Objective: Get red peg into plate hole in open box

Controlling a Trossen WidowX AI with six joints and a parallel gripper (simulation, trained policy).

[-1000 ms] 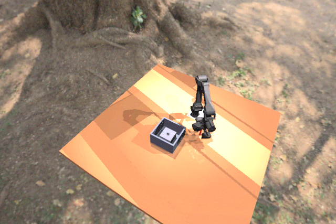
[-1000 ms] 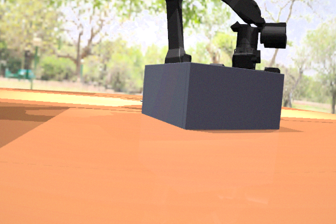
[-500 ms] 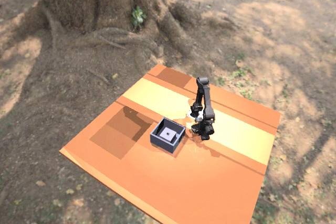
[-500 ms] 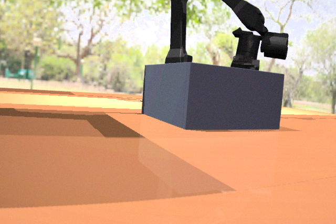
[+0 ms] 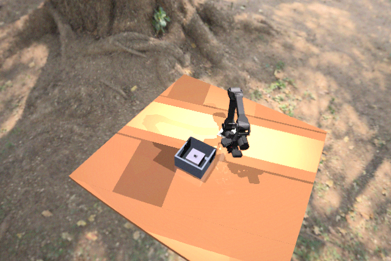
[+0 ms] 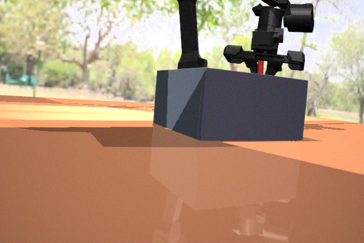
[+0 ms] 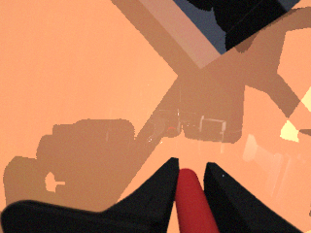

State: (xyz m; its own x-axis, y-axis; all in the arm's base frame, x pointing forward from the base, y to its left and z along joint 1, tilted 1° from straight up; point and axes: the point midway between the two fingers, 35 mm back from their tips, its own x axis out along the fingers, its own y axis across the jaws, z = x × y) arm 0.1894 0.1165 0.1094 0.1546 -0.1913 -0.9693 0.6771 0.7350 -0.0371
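Right now the plate is 150 mm to the right of my gripper tip, 140 mm ahead of it and 30 mm below it. Also, from my gripper tip: red peg: 30 mm above, 10 mm to the left, 10 mm behind; then grey box: 150 mm to the right, 140 mm ahead, 50 mm below.
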